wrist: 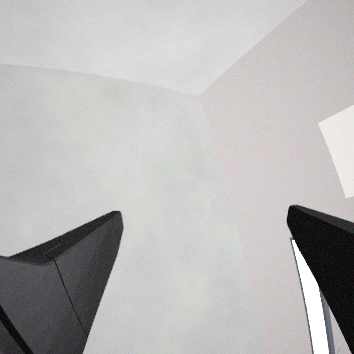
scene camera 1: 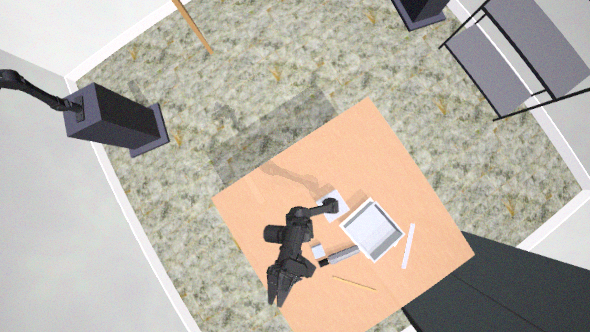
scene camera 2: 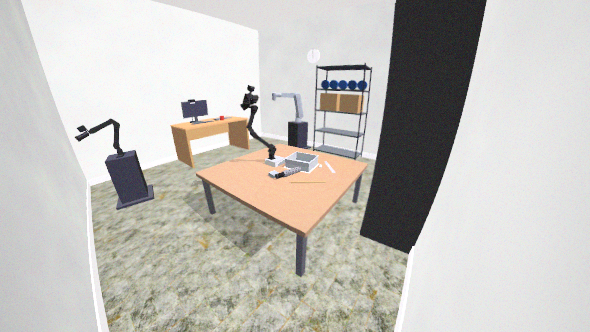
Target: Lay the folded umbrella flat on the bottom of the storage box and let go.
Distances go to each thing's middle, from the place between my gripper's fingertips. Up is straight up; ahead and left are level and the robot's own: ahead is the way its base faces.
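My hand is still a good way short of the storage box [scene camera 1: 375, 232], and it is well to the right of the box and well above it.
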